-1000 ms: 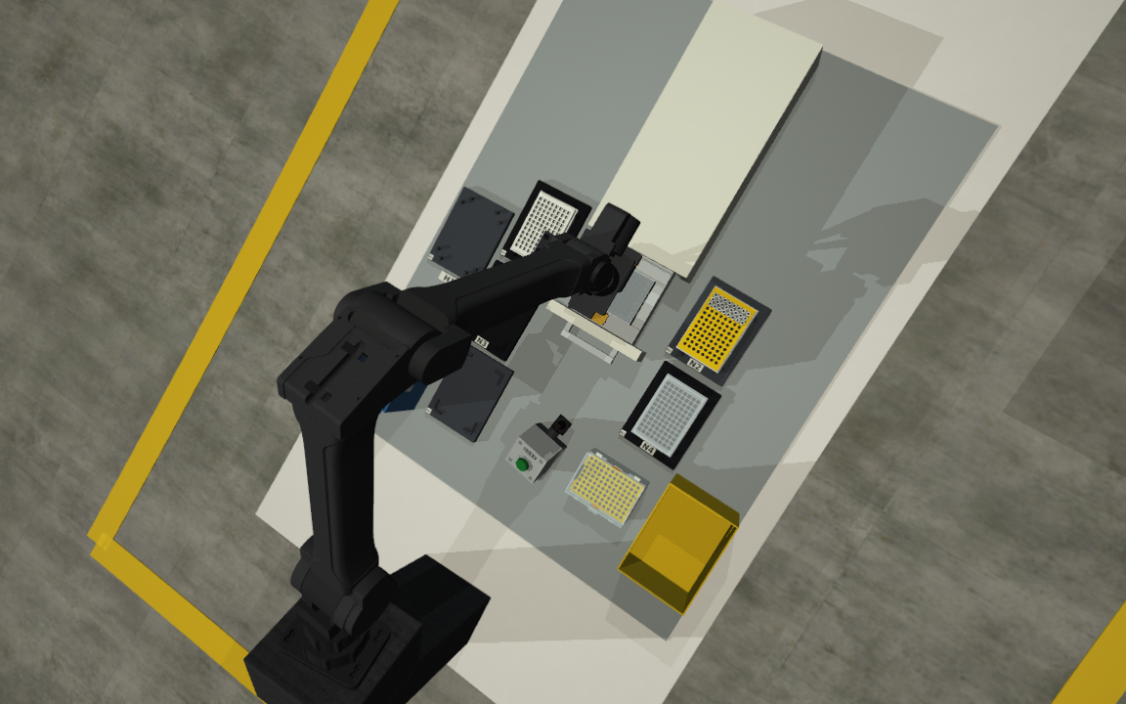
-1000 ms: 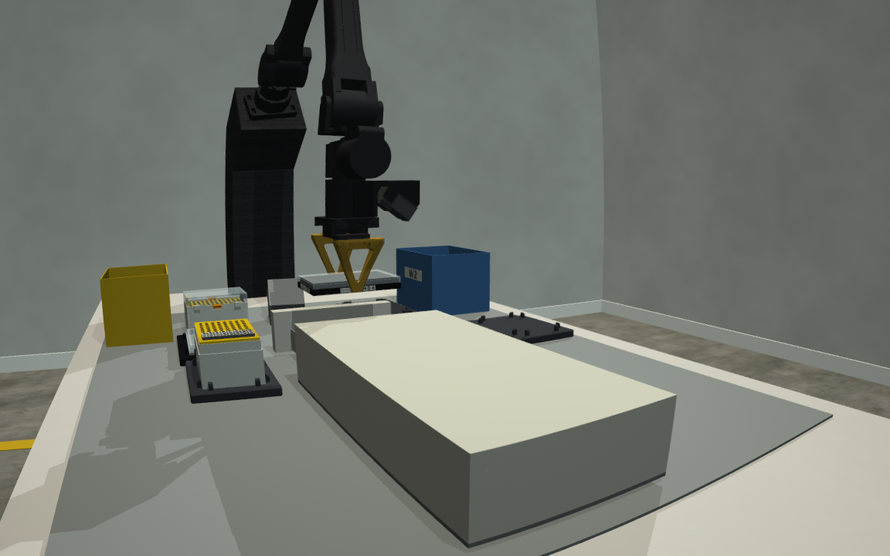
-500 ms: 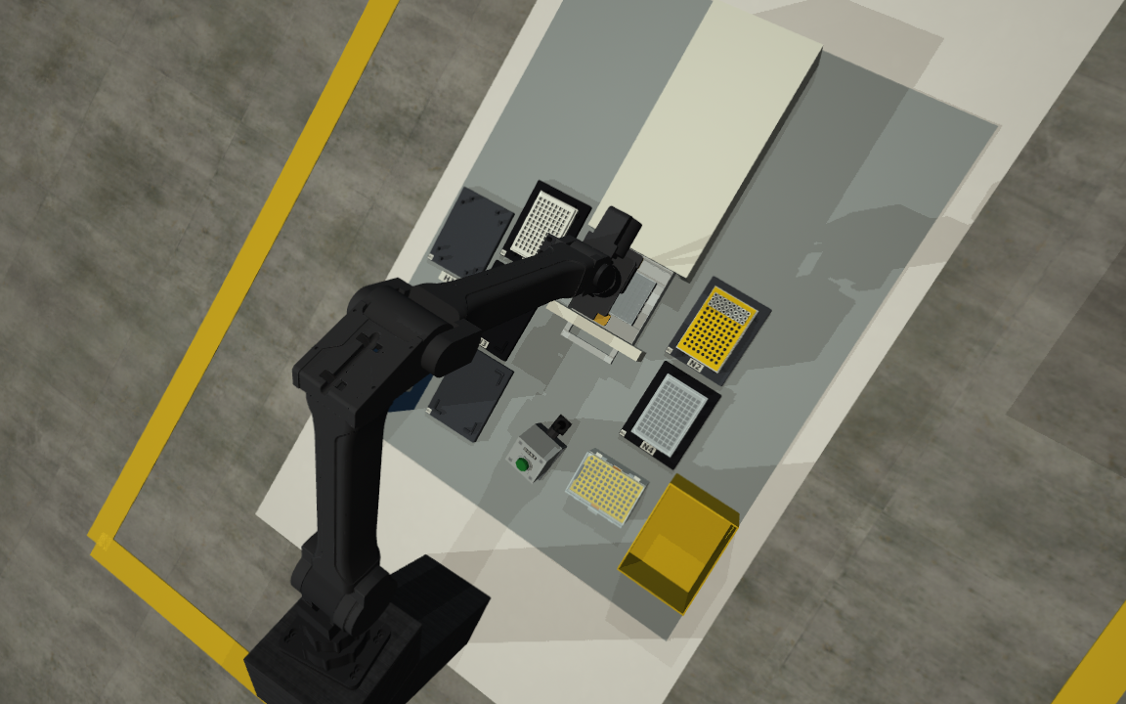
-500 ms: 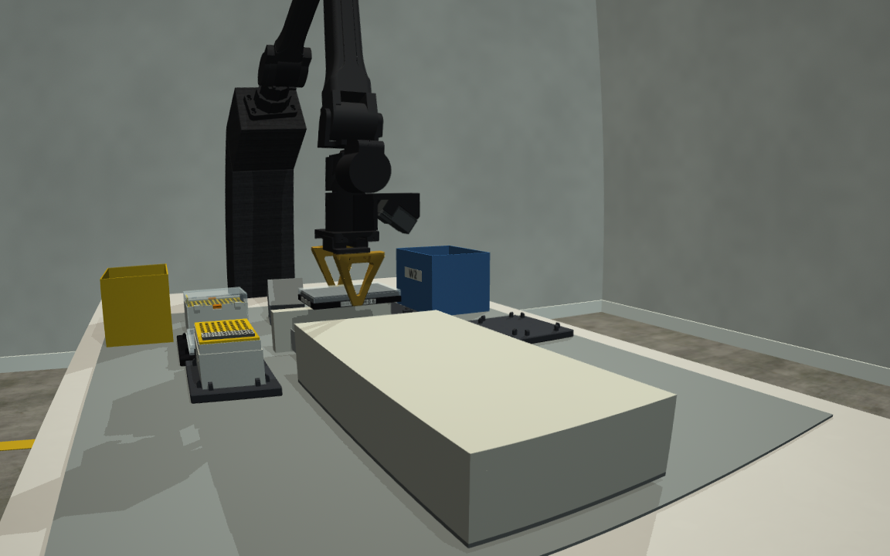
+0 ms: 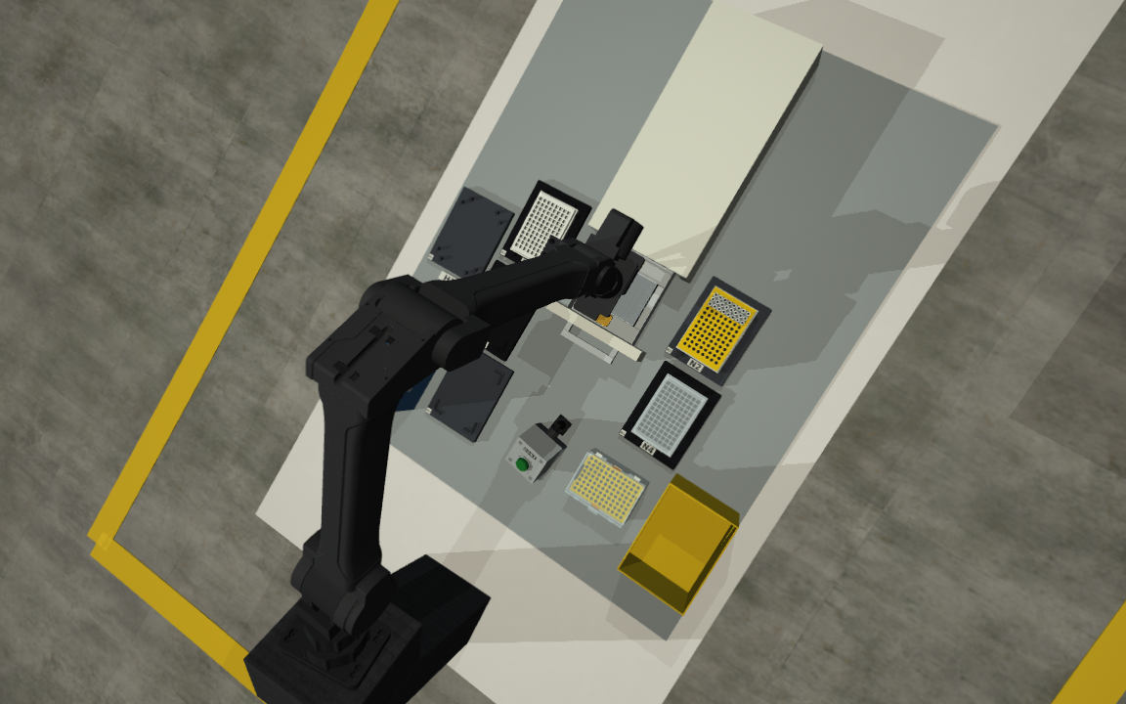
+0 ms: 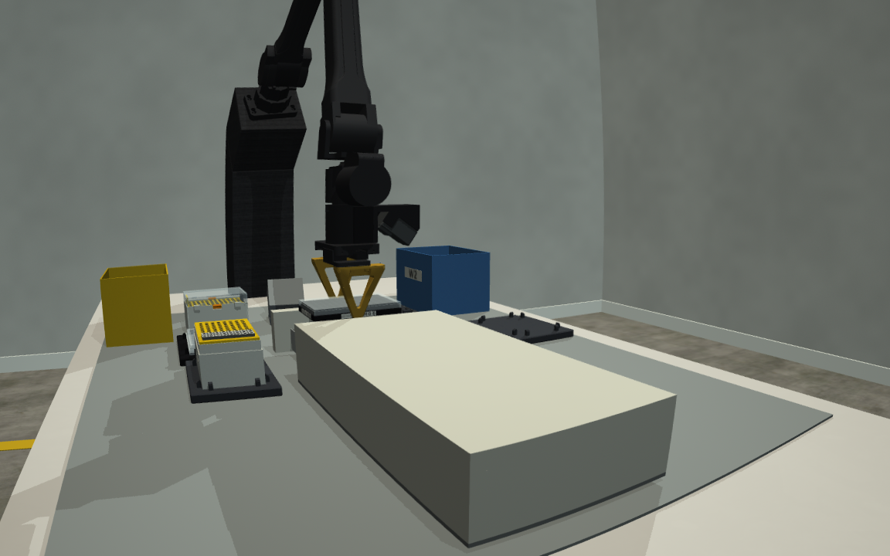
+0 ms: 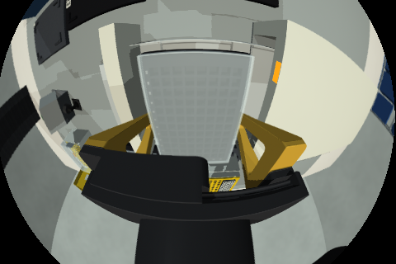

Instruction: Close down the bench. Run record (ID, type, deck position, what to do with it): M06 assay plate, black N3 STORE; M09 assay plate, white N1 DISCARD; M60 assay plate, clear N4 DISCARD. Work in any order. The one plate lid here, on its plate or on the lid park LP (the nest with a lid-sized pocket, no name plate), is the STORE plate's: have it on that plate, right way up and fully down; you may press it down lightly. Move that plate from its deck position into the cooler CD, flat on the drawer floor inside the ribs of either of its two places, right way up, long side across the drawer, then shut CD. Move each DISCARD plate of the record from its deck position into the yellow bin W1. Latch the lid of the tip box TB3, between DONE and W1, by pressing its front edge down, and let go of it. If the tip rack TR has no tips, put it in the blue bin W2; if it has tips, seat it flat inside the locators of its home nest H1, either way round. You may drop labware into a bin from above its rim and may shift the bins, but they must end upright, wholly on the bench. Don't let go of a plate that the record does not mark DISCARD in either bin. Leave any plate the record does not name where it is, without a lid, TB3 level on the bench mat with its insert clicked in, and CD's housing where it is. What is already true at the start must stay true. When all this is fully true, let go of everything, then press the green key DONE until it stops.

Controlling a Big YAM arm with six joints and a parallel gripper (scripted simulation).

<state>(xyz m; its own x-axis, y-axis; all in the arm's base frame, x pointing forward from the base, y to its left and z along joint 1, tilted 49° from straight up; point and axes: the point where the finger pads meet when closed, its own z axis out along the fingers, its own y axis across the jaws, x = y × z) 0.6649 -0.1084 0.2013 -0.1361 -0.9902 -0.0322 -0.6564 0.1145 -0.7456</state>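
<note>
The cooler drawer is 60 mm below my hand, 40 mm ahead of it and 10 mm to the right of it. The rest, counted from my hand: cooler CD: 160 mm ahead, 50 mm below, 30 mm to the right; then clear plate lid: 10 mm above; then black plate: right at my hand.
</note>
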